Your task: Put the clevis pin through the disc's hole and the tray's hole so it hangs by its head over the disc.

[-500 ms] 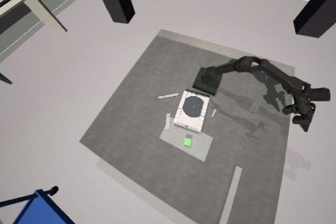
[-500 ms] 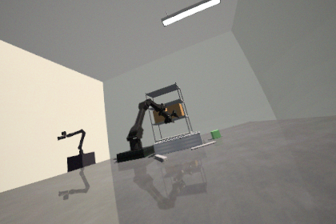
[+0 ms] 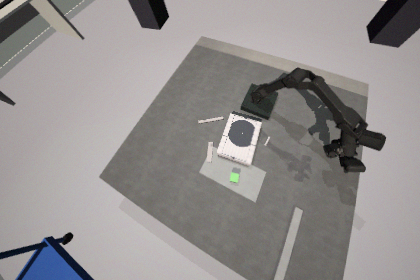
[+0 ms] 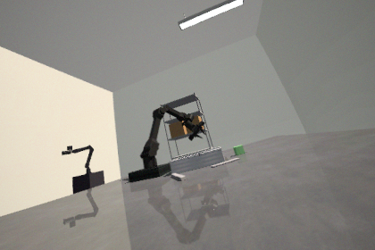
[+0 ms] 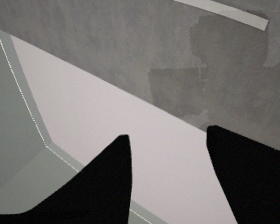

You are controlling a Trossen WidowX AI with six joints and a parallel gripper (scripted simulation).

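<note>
Right now my gripper tip is 320 mm to the left of the steel clevis pin, 160 mm above it and 90 mm past it. The rest, counted from my gripper tip: steel tray 480 mm to the right, 120 mm below, 60 mm behind; then dark aluminium disc 470 mm to the right, 110 mm below, 80 mm behind; then green block 450 mm to the right, 160 mm ahead, 140 mm below.
</note>
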